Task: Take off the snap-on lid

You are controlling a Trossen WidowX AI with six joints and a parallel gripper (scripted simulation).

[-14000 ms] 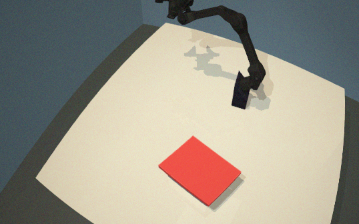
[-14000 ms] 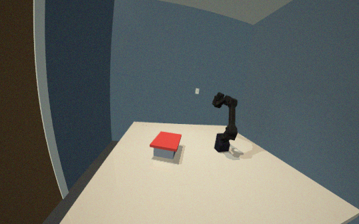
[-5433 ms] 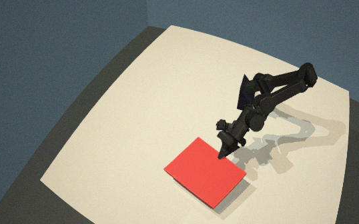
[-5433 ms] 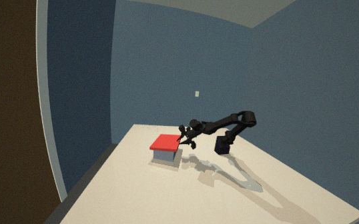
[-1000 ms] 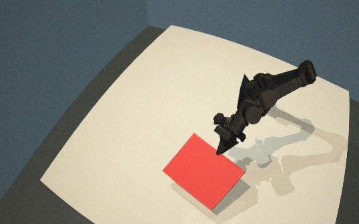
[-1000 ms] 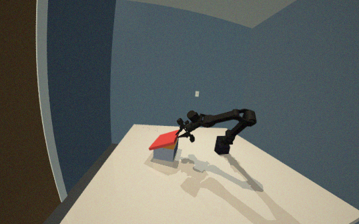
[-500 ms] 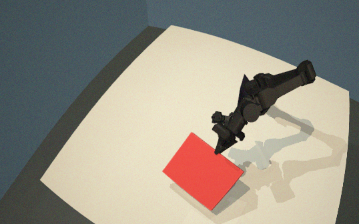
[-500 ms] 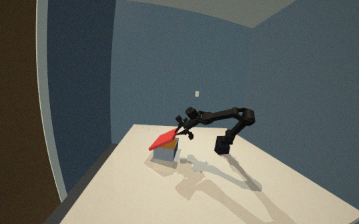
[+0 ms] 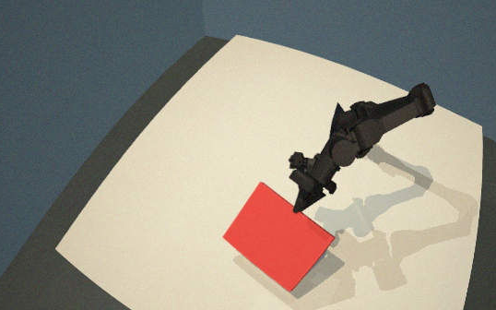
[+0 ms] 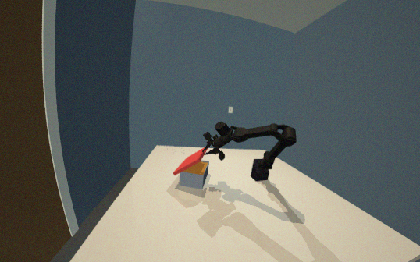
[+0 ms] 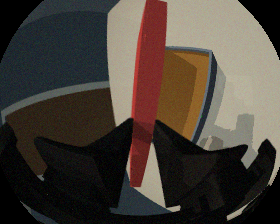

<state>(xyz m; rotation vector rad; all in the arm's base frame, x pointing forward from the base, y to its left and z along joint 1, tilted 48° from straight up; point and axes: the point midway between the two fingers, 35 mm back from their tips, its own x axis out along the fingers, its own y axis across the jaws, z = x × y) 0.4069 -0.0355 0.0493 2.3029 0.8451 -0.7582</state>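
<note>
Right now my gripper tip is 60 mm short of the red lid, 50 mm above it and 20 mm to the left of it. Also, from my gripper tip: storage box (130 mm below, 40 mm ahead, 10 mm to the right).
</note>
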